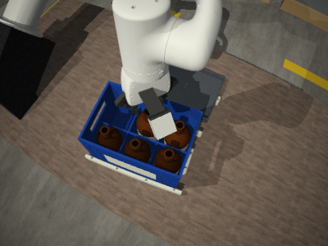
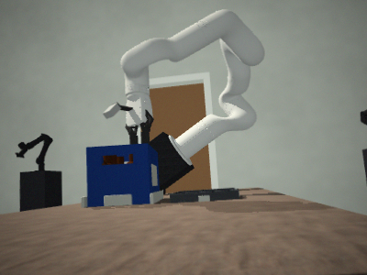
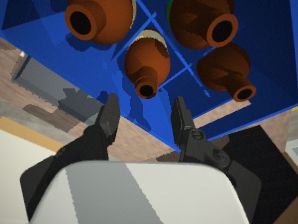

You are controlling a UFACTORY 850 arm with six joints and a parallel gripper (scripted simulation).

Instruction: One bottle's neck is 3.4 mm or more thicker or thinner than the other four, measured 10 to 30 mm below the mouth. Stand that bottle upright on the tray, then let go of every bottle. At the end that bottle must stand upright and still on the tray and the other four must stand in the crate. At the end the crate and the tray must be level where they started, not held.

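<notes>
Right now my hand is 10 mm short of the blue crate, 50 mm to the left of it and 120 mm above it. From my hand the other things lie so: dark grey tray (10 mm ahead, 210 mm to the left, 190 mm below).
</notes>
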